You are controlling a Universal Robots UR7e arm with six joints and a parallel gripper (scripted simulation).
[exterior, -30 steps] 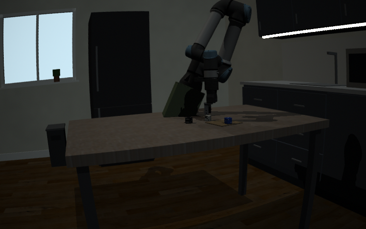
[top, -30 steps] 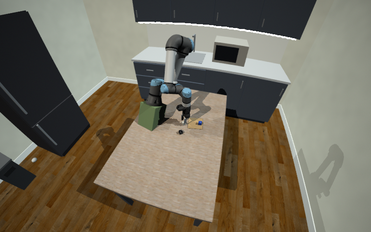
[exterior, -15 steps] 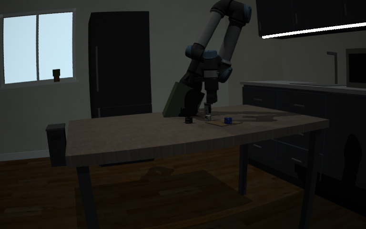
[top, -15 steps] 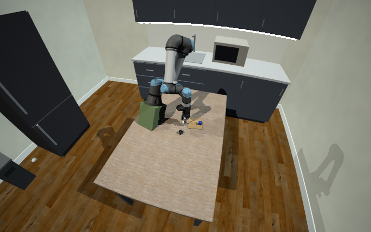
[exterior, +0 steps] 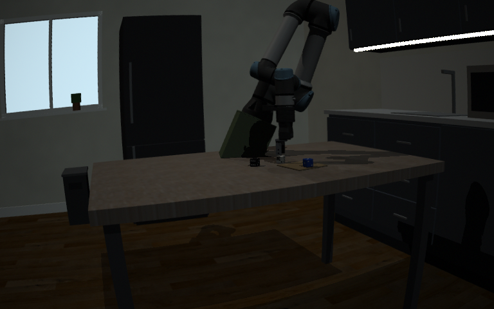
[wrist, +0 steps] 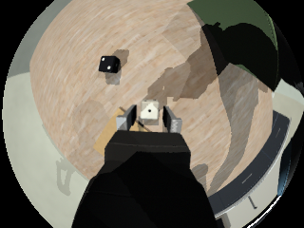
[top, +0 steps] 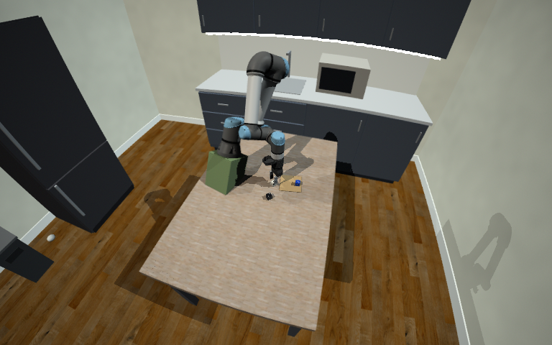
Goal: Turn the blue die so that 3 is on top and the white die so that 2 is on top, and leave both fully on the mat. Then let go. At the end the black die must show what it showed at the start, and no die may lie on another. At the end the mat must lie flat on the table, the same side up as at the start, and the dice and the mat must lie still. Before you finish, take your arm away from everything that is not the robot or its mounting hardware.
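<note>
The white die lies 40 mm below my hand. Round my hand: black die: 110 mm to the right, 40 mm below, 20 mm ahead; then blue die: 140 mm ahead, 60 mm to the left, 30 mm below; then tan mat: 100 mm ahead, 50 mm to the left, 50 mm below.
</note>
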